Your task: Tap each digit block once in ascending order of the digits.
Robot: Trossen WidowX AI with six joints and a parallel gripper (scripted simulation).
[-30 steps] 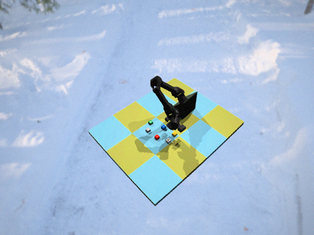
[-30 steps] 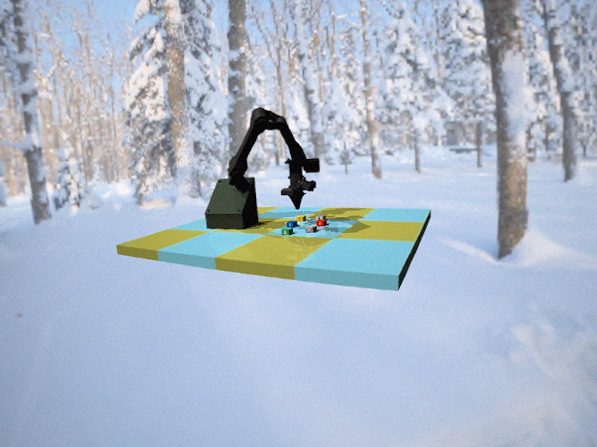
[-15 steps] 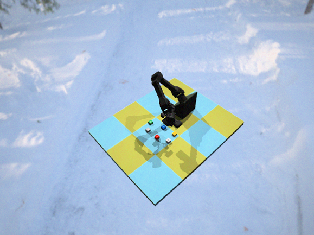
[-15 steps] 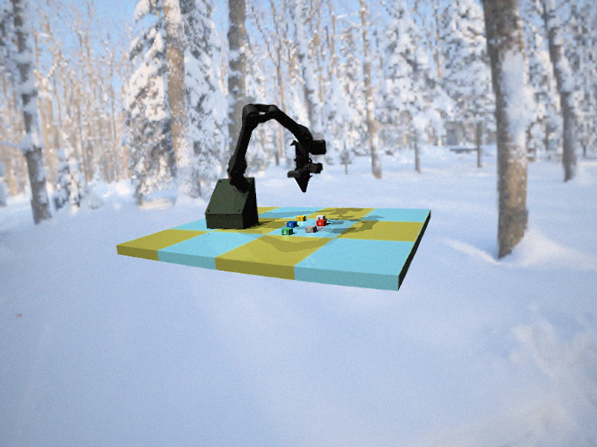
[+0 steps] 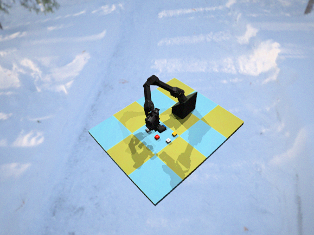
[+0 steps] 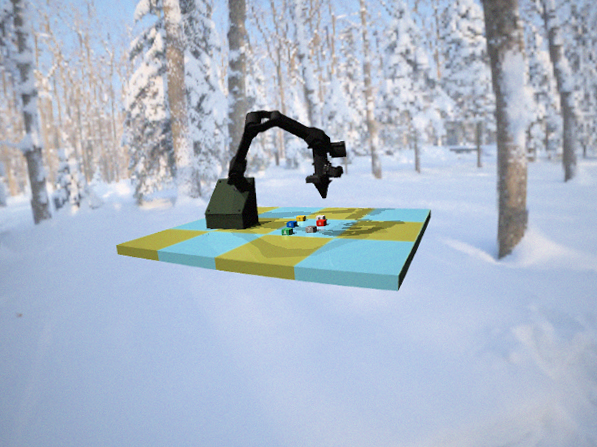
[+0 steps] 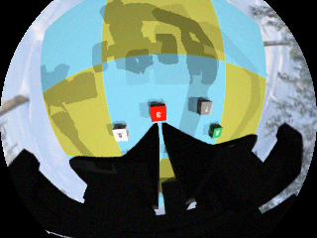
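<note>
Right now the red block is 100 mm below my gripper tip, 20 mm behind it and 10 mm to the right of it. From my gripper tip the other things lie so: white block: 100 mm below, 80 mm to the left, 70 mm behind; grey block: 120 mm to the right, 100 mm below; blue block: 130 mm behind, 100 mm below, 60 mm to the right.
</note>
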